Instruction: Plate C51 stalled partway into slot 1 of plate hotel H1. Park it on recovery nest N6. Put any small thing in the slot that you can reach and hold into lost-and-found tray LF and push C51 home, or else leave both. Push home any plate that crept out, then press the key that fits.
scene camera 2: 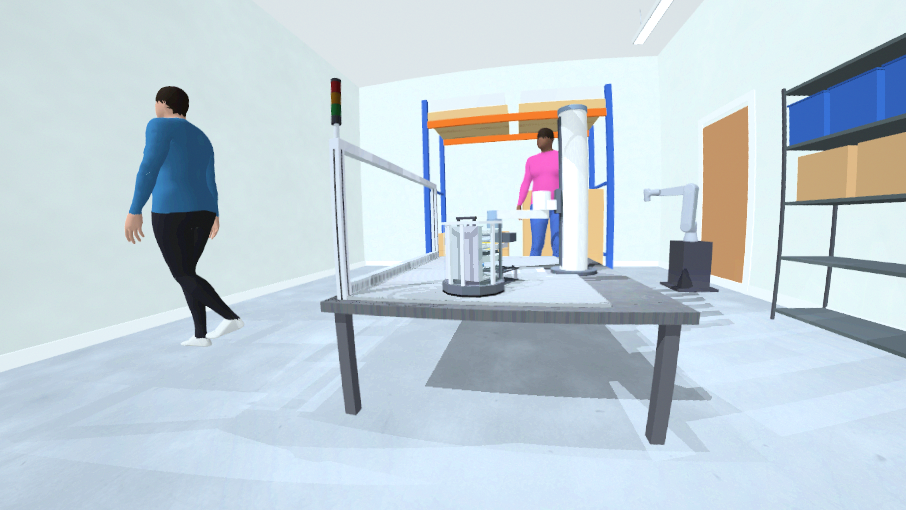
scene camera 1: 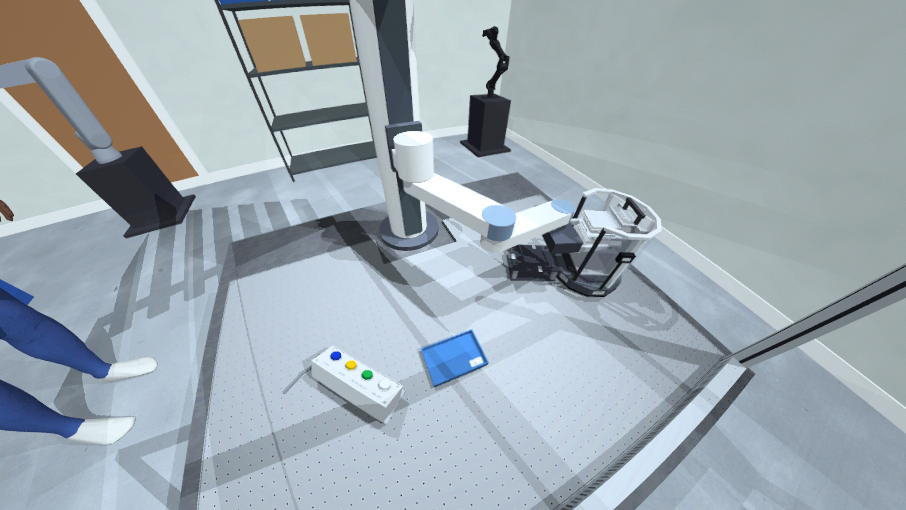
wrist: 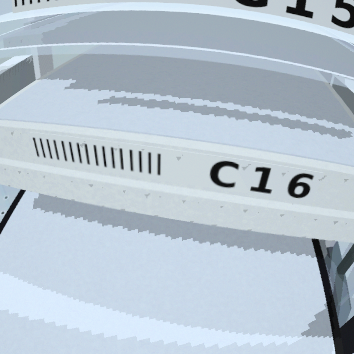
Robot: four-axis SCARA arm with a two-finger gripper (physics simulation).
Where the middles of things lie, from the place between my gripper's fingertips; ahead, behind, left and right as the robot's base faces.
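Labels:
With the clear plate [wrist: 305, 45] in sight, I find my gripper 10 mm short of it and 30 mm below it. As for the round plate rack [scene camera 1: 597, 273], it is 20 mm ahead of my hand, 20 mm to the left of it and 20 mm below it.

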